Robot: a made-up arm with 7 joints.
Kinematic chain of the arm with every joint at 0, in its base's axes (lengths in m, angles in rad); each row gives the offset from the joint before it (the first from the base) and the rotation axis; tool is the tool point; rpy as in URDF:
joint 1: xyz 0 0 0.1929 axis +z
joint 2: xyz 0 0 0 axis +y
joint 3: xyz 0 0 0.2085 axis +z
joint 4: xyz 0.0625 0 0 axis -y
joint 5: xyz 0.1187 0 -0.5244 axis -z
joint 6: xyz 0 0 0 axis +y
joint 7: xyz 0.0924 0 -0.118 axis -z
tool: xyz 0 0 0 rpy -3.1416 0 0
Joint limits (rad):
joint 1: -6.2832..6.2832
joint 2: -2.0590..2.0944
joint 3: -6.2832..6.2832
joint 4: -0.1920..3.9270
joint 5: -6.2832..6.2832
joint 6: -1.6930..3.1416
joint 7: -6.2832..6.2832
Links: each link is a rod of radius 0.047 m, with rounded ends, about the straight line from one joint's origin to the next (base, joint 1, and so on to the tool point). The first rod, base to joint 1, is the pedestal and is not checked.
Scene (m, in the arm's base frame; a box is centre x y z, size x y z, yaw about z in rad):
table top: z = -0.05
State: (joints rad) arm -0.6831 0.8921 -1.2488 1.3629 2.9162 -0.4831 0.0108
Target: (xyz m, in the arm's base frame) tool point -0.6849 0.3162 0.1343
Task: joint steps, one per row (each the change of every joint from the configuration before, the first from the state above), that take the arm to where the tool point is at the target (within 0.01 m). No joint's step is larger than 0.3 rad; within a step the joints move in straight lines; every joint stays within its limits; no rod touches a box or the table.
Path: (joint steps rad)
1: -0.2772 0.0534 -0.0165 0.0225 -0.0064 0.1174 0.0000
2: -0.2771 0.0534 -0.0166 0.0224 -0.0063 0.1175 0.0000
3: -0.2772 0.0534 -0.0165 0.0225 -0.0064 0.1174 0.0000
4: -0.2771 0.0534 -0.0166 0.0225 -0.0064 0.1175 0.0000
5: -0.2772 0.0534 -0.0165 0.0224 -0.0063 0.1174 0.0000
6: -0.2771 0.0534 -0.0166 0.0225 -0.0064 0.1175 0.0000

